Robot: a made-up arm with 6 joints. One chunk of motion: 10 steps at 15 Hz.
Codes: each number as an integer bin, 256 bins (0 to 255) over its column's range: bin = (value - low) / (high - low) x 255, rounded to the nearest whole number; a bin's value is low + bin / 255 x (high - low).
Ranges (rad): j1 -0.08..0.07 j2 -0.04..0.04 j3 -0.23..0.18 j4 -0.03..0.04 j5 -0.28..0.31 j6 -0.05..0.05
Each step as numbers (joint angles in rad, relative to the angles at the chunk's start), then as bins.
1 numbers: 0.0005 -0.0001 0.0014 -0.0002 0.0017 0.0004
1 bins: 137 127 144 109 122 129
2 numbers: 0.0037 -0.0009 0.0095 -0.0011 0.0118 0.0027
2 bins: 142 125 149 105 126 134
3 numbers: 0.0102 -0.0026 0.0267 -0.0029 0.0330 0.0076
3 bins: 153 119 160 99 135 147
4 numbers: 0.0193 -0.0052 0.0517 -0.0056 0.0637 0.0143
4 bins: 169 111 175 89 149 164
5 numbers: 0.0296 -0.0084 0.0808 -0.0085 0.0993 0.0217
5 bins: 186 101 193 78 164 183
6 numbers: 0.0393 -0.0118 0.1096 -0.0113 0.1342 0.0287
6 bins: 203 90 211 68 179 201
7 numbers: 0.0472 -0.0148 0.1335 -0.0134 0.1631 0.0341
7 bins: 216 80 226 60 192 214
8 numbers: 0.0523 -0.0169 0.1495 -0.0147 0.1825 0.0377
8 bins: 225 74 236 56 200 224
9 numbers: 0.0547 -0.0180 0.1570 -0.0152 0.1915 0.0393
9 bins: 229 70 241 54 204 228
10 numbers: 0.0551 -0.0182 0.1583 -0.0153 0.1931 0.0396
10 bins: 230 69 242 54 204 228
